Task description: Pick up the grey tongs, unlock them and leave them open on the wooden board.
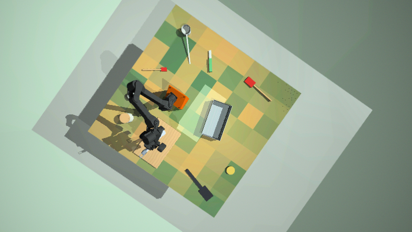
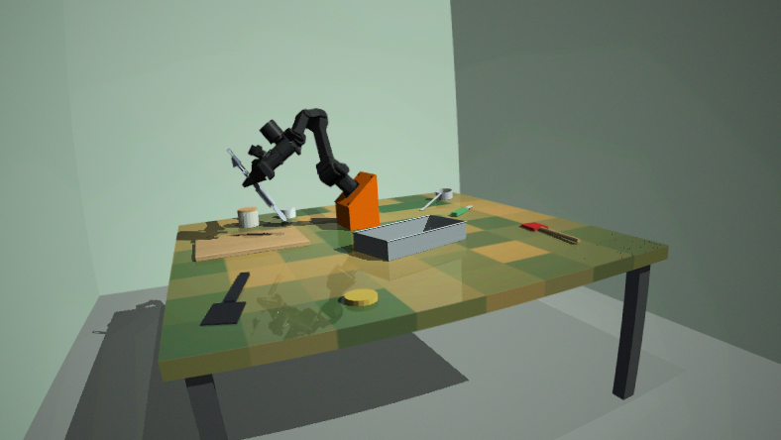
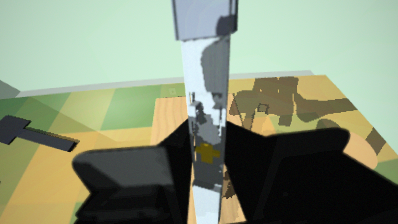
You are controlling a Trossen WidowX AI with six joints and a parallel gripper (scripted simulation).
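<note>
Now: the wooden board 19 cm below my gripper tip. Round my gripper tip: tan-lidded jar (32 cm behind, 1 cm to the right, 16 cm below); then black spatula (51 cm ahead, 3 cm to the right, 19 cm below); then roasting tin (23 cm ahead, 48 cm to the left, 17 cm below).
</note>
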